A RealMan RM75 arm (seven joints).
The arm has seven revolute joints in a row. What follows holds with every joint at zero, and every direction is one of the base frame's. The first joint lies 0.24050 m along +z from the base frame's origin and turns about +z. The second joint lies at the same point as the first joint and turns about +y. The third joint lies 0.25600 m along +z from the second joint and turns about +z. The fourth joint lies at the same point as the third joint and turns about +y. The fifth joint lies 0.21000 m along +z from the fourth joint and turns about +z. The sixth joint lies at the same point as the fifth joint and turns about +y. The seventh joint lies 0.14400 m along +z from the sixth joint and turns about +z. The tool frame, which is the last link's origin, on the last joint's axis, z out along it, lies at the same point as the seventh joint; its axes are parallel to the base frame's.
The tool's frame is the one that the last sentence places.
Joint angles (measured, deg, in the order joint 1, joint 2, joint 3, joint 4, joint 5, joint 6, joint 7), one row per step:
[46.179 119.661 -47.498 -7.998 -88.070 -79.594 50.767]
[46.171 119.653 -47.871 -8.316 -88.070 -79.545 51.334]
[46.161 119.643 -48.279 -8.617 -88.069 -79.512 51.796]
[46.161 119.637 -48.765 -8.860 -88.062 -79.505 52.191]
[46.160 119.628 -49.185 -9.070 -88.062 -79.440 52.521]
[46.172 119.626 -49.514 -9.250 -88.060 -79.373 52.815]
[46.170 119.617 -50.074 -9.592 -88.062 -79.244 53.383]
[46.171 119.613 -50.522 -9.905 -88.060 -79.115 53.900]
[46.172 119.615 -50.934 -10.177 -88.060 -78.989 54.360]
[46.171 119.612 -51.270 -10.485 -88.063 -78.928 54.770]
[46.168 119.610 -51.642 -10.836 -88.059 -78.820 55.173]
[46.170 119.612 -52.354 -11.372 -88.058 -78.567 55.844]
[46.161 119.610 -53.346 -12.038 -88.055 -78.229 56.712]
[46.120 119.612 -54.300 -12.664 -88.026 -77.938 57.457]
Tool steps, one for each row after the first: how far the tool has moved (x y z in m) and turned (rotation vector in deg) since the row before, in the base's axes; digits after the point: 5 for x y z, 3 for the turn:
[-0.00026 0.00029 0.00018 -0.328 -0.136 -0.040]
[-0.00024 0.00015 0.00009 -0.298 -0.182 0.046]
[-0.00026 -0.00016 -0.00021 -0.354 -0.219 0.118]
[-0.00011 -0.00003 -0.00021 -0.277 -0.239 0.072]
[-0.00019 0.00006 -0.00017 -0.223 -0.183 0.043]
[-0.00020 0.00017 -0.00018 -0.388 -0.313 0.018]
[-0.00024 0.00028 -0.00008 -0.309 -0.248 -0.020]
[-0.00021 0.00020 -0.00016 -0.287 -0.233 -0.023]
[-0.00038 0.00032 0.00015 -0.208 -0.171 0.041]
[-0.00038 0.00045 0.00016 -0.171 -0.225 0.058]
[-0.00049 0.00057 -0.00014 -0.346 -0.470 0.071]
[-0.00051 0.00054 -0.00037 -0.494 -0.653 0.089]
[-0.00041 0.00033 -0.00038 -0.429 -0.605 0.122]

